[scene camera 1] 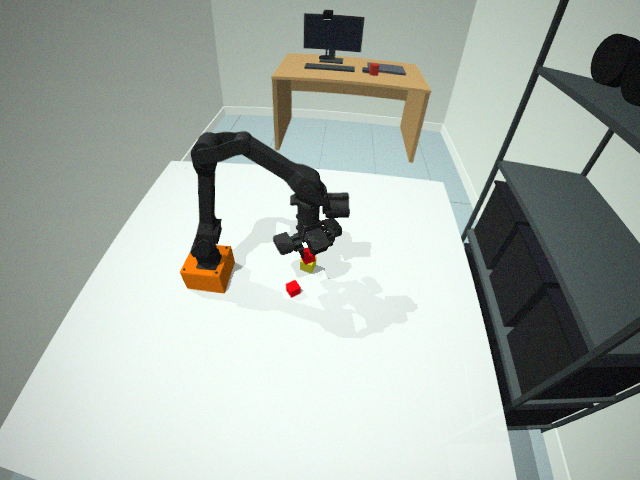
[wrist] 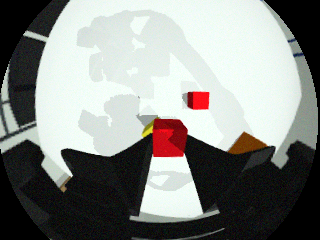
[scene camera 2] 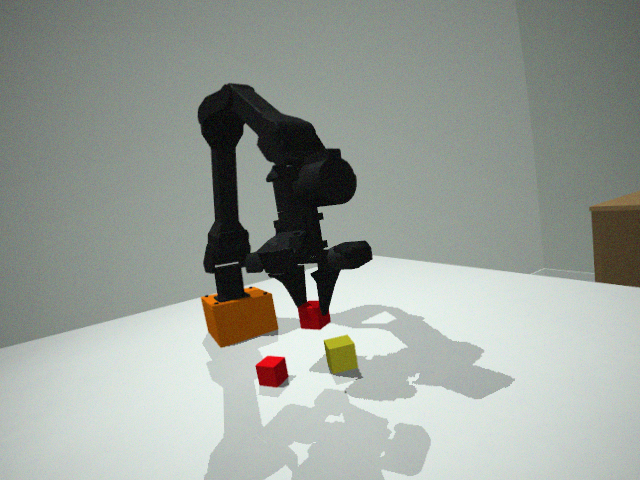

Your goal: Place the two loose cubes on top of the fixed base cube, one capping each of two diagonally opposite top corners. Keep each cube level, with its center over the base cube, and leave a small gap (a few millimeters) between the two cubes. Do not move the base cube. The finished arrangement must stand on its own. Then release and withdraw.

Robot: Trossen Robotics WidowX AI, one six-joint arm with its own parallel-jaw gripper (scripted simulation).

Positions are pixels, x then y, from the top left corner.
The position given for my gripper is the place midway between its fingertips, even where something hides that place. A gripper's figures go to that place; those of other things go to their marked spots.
Labels:
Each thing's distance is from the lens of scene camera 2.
my gripper (scene camera 2: 314, 314): 0.55 m
yellow base cube (scene camera 2: 341, 355): 0.57 m

